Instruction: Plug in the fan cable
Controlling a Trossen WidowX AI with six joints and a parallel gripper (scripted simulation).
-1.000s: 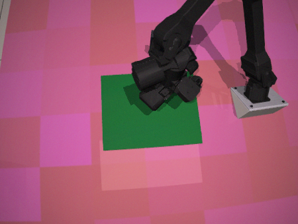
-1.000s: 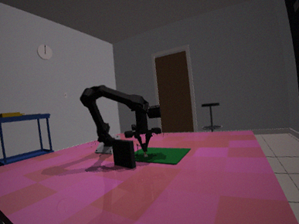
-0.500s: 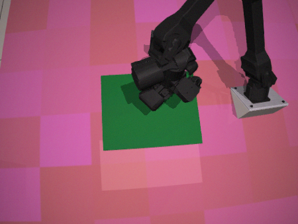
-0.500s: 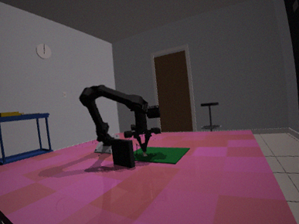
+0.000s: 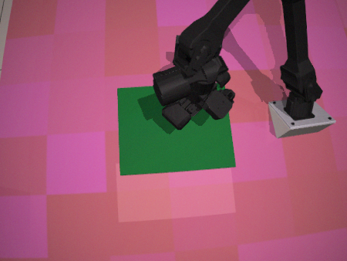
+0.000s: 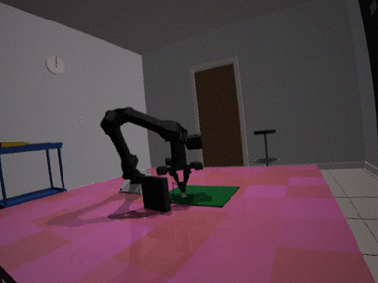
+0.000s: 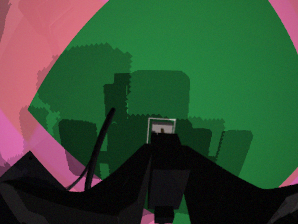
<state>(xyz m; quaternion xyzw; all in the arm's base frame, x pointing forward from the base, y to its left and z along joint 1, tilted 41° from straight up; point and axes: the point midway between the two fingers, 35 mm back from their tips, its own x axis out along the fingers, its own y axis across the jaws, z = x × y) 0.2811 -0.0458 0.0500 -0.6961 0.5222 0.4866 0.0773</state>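
Now: gripper tip 4 cm above the fan header and 1 cm to the left of it. Round my gripper tip: black fan plug 1 cm to the right, 1 cm ahead, 1 cm above; then green board 5 cm below, 5 cm ahead, 4 cm to the left; then black fan 14 cm to the right, 3 cm behind, 2 cm above.
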